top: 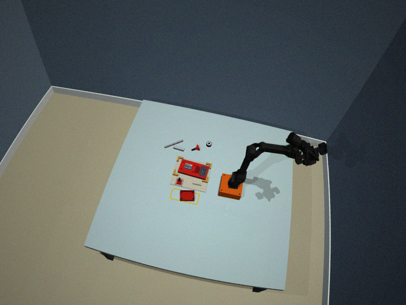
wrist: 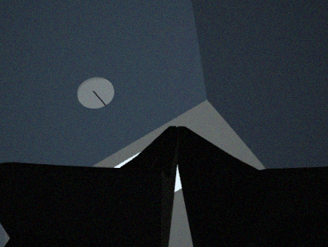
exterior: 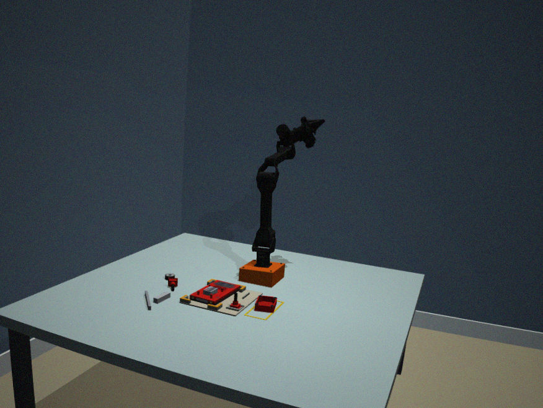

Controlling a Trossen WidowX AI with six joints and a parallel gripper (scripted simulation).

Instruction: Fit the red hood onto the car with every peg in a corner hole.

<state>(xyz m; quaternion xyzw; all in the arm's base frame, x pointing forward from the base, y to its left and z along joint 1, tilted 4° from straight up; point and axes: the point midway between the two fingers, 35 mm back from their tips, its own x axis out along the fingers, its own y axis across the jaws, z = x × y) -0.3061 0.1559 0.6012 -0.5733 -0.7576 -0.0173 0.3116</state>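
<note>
Right now the red hood is 67 cm below my gripper tip, 62 cm ahead of it and 4 cm to the right of it. From my gripper tip the other things lie so: grey engine block 66 cm below, 64 cm ahead, 25 cm to the right; then thin rod 78 cm ahead, 67 cm below, 45 cm to the right; then beige jig plate 67 cm below, 62 cm ahead, 23 cm to the right.
</note>
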